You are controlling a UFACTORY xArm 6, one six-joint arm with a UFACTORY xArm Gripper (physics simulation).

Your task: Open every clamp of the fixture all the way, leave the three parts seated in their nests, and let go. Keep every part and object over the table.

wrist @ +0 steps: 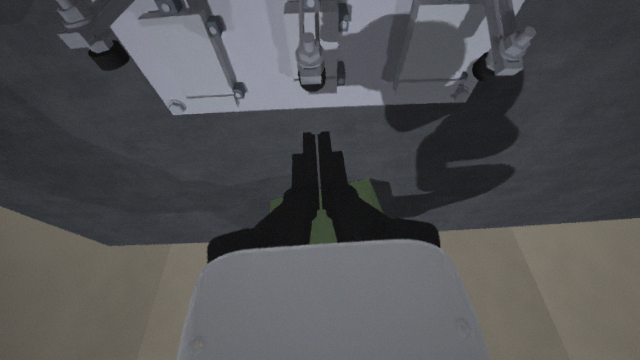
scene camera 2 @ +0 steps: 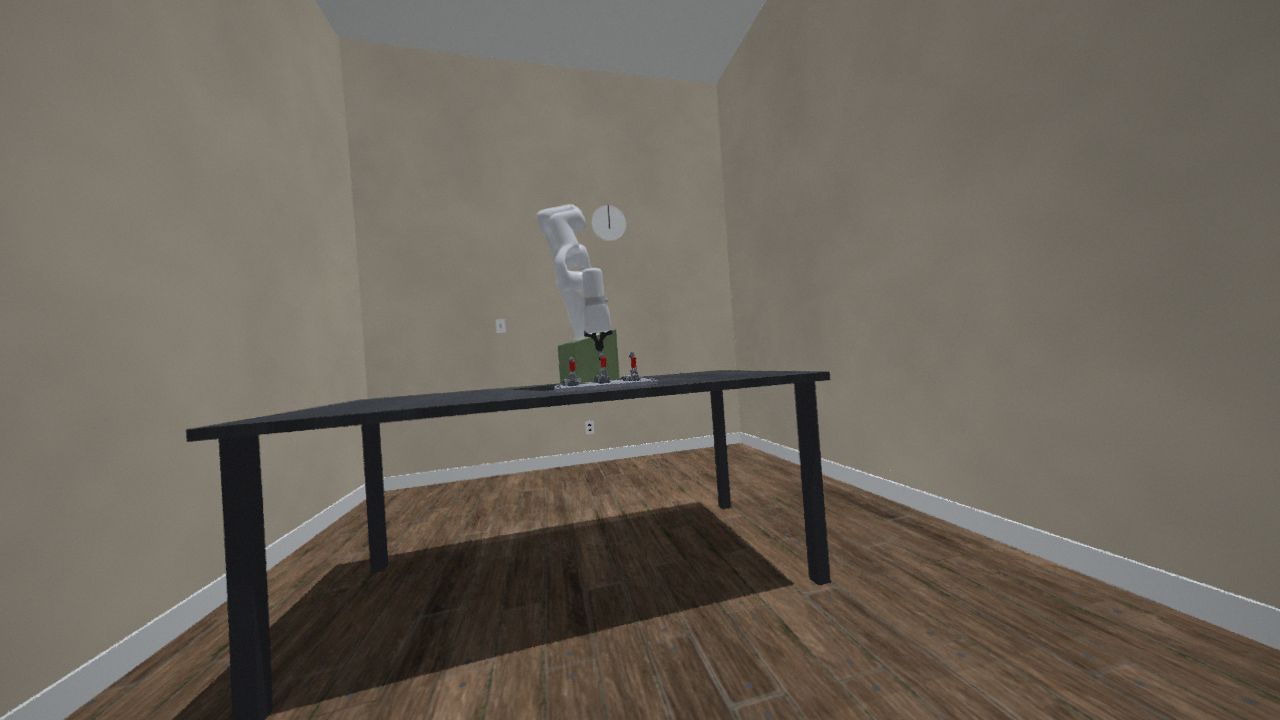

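Where they show: gripper, between the fingertips: [wrist: 317,148] [scene camera 2: 599,351]; arm's base, origin of its link: [scene camera 2: 585,338].
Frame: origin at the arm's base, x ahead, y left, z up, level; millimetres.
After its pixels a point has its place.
Observation:
Three clamps with upright red handles stand in a row on the pale fixture plate [scene camera 2: 608,385] @(y -49, x 545, z -202 mm) [wrist: 280,100] @(y 20, x 332, z -197 mm): one clamp at the left [scene camera 2: 571,367] @(y -156, x 471, z -133 mm), the middle clamp [scene camera 2: 603,364] @(y -46, x 483, z -130 mm) [wrist: 309,52] @(y -37, x 433, z -93 mm) and one at the right [scene camera 2: 632,363] @(y 62, x 484, z -134 mm). In the wrist view the outer clamps' arm ends [wrist: 75,39] @(y 69, x 463, z -94 mm) [wrist: 509,55] @(y -141, x 409, z -100 mm) show at the upper left and upper right, with black tips. How far each clamp is open, and the parts in their nests, I cannot make out. My gripper [scene camera 2: 599,348] @(y -29, x 378, z -79 mm) [wrist: 317,148] @(y -29, x 378, z -79 mm) is shut and empty, above the middle clamp's region in the scene view.
A green block [scene camera 2: 575,362] @(y -79, x 120, z -113 mm) [wrist: 370,192] @(y -77, x 121, z -182 mm) stands behind the fixture, as seen in the scene view, and is partly hidden by my fingers in the wrist view. The dark table top [scene camera 2: 429,402] @(y -605, x 405, z -212 mm) [wrist: 125,165] @(y 324, x 251, z -212 mm) surrounds the plate. The arm's shadow falls across the plate and table.

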